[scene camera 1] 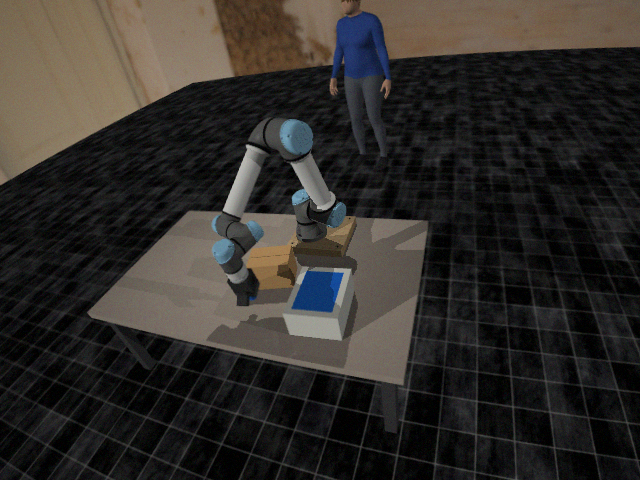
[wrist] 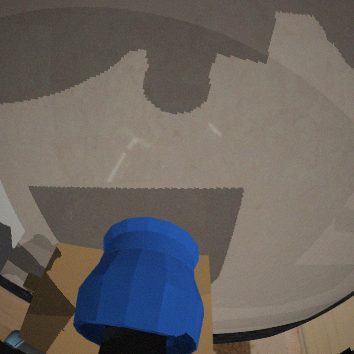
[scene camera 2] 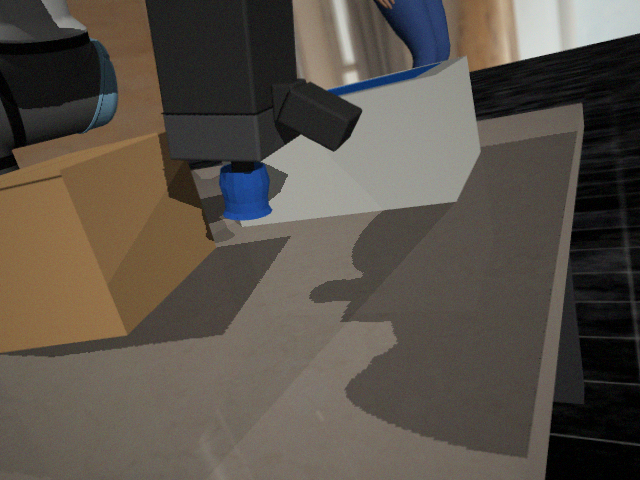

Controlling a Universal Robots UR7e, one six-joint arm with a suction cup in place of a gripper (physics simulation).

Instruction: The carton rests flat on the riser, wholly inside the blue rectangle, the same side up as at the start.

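Seen in the pictures: end effector, tool point: (wrist: 149,256) (scene camera 2: 247,211); arm's base, origin of the base link: (scene camera 1: 311,232).
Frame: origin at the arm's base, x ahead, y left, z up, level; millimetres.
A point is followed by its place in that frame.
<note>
The tan carton (scene camera 1: 273,276) @(z 28, x 335, y -113 mm) (scene camera 2: 41,268) @(z 21, x 295, y -221 mm) (wrist: 77,265) @(z -16, x 333, y -80 mm) stands on the table left of the riser in scene camera 1, a seam across its top. The light grey riser (scene camera 1: 314,323) @(z 41, x 598, y 100 mm) (scene camera 2: 392,155) @(z 12, x 530, y -4 mm) (wrist: 7,220) @(z -26, x 373, y 18 mm) bears the blue rectangle (scene camera 1: 316,291) @(z 78, x 479, y 98 mm) (scene camera 2: 387,81) @(z 78, x 529, y 60 mm) on its top; no carton is on it. My gripper (scene camera 1: 252,297) (scene camera 2: 247,212) (wrist: 150,231), a blue suction cup under a dark tool body, points down with its rim free and holds nothing. It hangs beside the carton, in front of it in scene camera 1. The cup hides part of the carton in the wrist view.
The table (scene camera 1: 180,289) @(z -43, x 327, y -592 mm) (scene camera 2: 310,444) @(z -42, x 525, y -338 mm) carries the arm's base on a wooden board (scene camera 1: 343,237) @(z -1, x 51, y 159 mm) behind the carton and riser. The table's edge runs beyond the riser at the right in scene camera 2. A person (scene camera 1: 360,51) in a blue top stands beyond the table.
</note>
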